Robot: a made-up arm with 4 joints.
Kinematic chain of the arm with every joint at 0, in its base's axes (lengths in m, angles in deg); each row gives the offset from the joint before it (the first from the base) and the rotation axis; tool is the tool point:
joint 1: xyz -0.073 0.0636 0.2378 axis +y
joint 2: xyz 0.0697 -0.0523 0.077 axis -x
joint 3: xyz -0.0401 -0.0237 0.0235 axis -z
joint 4: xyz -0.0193 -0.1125 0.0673 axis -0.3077 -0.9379 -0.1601
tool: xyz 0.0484 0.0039 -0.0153
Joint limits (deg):
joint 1: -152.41..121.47
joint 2: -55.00..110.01
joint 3: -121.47..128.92
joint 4: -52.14..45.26
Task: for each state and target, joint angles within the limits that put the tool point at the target. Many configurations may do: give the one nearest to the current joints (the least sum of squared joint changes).
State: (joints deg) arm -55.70 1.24 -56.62 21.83
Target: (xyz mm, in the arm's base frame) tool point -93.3 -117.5 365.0
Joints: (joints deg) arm -62.03 -33.54 -26.90 -5.09
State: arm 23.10 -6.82 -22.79 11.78
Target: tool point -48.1 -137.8 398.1
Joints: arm -10.75 -7.46 3.39 23.44
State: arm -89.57 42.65 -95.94 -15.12
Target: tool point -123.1 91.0 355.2
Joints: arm -81.05 58.99 -120.38 -16.71
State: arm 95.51 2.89 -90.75 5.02
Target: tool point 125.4 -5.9 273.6
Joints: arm 36.15 -6.64 -83.40 -6.68
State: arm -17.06 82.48 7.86 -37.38
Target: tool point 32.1 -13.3 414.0
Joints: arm 21.67 56.91 -0.70 -50.35
